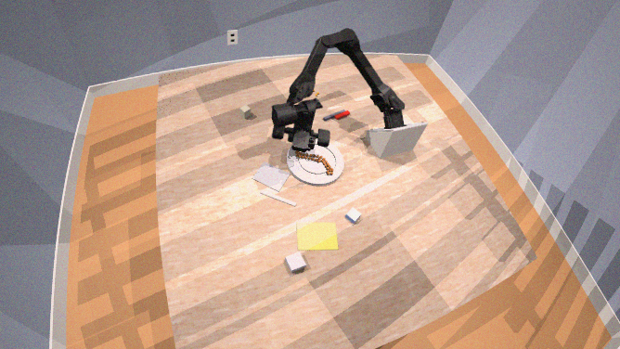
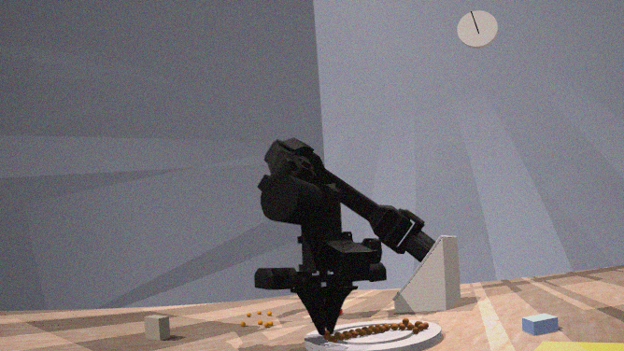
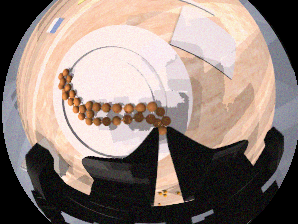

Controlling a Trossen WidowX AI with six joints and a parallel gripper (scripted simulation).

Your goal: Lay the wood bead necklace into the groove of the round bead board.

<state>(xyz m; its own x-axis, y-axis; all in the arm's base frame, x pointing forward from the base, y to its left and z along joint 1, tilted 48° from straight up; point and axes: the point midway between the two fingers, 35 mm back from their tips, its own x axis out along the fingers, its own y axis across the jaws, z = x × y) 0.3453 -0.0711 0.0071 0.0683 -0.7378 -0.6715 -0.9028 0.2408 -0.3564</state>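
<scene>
Now: gripper tip 12 cm short of the grey sheet, 7 cm to the right of it and 2 cm above it. From my gripper tip the other things lie so: stick: 16 cm to the left, 12 cm ahead, 2 cm below; red-tipped tool: 23 cm behind, 15 cm to the right, 1 cm below; beige cube: 24 cm to the right, 14 cm ahead.
</scene>
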